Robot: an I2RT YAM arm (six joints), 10 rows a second.
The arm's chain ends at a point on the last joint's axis. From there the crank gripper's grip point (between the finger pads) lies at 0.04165 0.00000 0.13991 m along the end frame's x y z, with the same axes.
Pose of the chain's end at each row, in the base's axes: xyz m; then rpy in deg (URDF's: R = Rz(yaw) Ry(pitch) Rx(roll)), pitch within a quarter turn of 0, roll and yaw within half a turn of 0:
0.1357 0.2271 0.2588 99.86 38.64 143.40
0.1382 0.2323 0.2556 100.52 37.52 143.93
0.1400 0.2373 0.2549 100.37 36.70 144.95
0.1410 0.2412 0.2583 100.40 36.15 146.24
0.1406 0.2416 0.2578 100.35 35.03 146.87
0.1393 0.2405 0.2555 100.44 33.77 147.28
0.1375 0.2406 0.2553 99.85 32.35 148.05
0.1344 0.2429 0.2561 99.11 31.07 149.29
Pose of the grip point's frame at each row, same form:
0.2038 0.3482 0.2141 99.86 38.64 143.40
0.2051 0.3538 0.2100 100.52 37.52 143.93
0.2040 0.3605 0.2098 100.37 36.70 144.95
0.2019 0.3660 0.2133 100.40 36.15 146.24
0.1993 0.3676 0.2133 100.35 35.03 146.87
0.1964 0.3674 0.2113 100.44 33.77 147.28
0.1915 0.3694 0.2128 99.85 32.35 148.05
0.1841 0.3741 0.2156 99.11 31.07 149.29

